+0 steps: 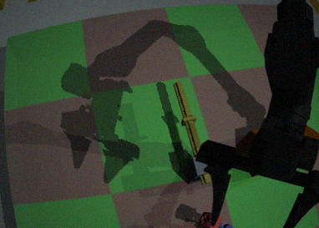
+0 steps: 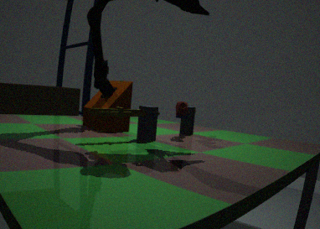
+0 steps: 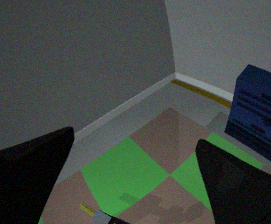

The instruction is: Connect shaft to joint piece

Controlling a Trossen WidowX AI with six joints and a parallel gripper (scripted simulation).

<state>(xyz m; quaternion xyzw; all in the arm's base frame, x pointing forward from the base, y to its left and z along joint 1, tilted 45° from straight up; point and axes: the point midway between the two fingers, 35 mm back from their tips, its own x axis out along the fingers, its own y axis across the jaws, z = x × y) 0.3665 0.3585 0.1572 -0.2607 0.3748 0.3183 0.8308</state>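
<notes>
The square joint piece is 400 mm below my gripper tip, 80 mm behind it and 20 mm to the right of it.
</notes>
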